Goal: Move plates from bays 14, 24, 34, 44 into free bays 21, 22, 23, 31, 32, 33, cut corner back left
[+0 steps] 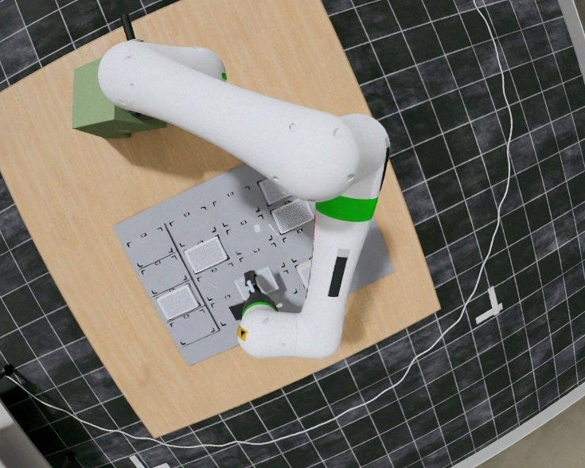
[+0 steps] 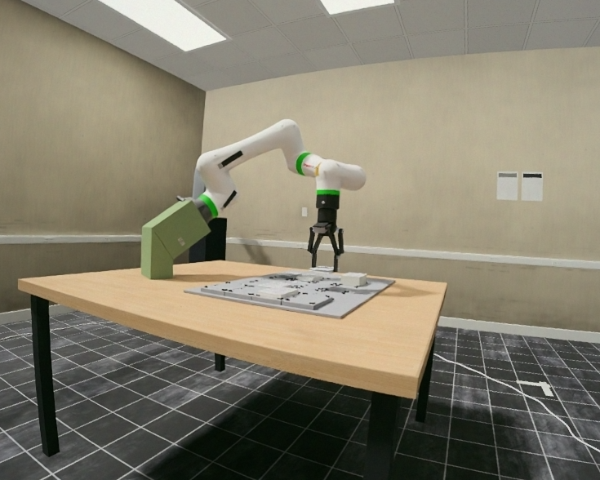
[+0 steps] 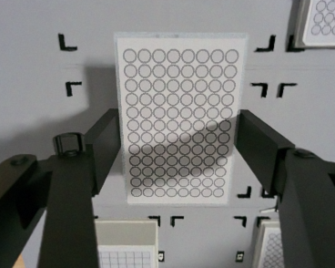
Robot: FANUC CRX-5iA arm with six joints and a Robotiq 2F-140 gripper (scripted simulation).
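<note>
My gripper is now 2 cm short of the white block, 22 cm to the right of it and 8 cm above it. Round my hand: sealed plate: 29 cm behind, 16 cm to the left, 9 cm below.
</note>
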